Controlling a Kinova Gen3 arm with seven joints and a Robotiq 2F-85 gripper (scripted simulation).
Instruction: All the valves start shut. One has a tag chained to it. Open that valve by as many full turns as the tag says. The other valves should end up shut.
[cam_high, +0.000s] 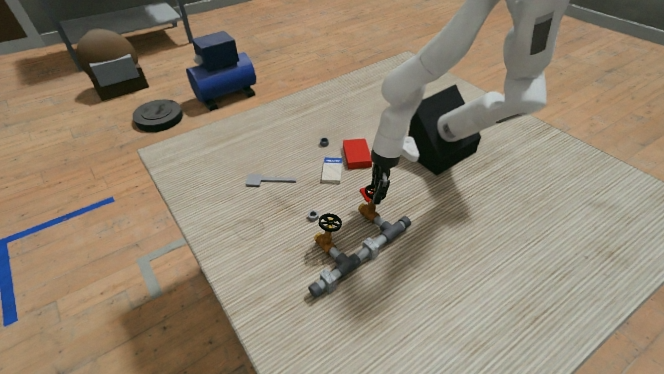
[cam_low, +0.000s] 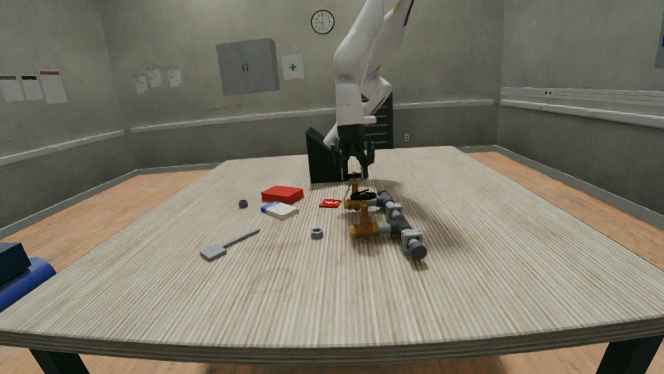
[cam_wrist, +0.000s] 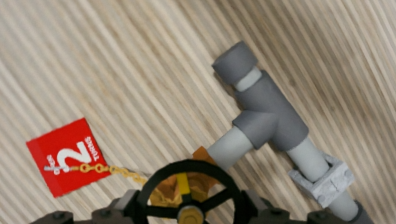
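My gripper is now 10 cm above the red tag, 8 cm to the left of it and 7 cm past it. Round my hand: nut 13 cm ahead, 12 cm to the right, 10 cm below; red box 23 cm to the right, 15 cm behind, 9 cm below; grey flat tool 34 cm to the right, 15 cm ahead, 10 cm below.
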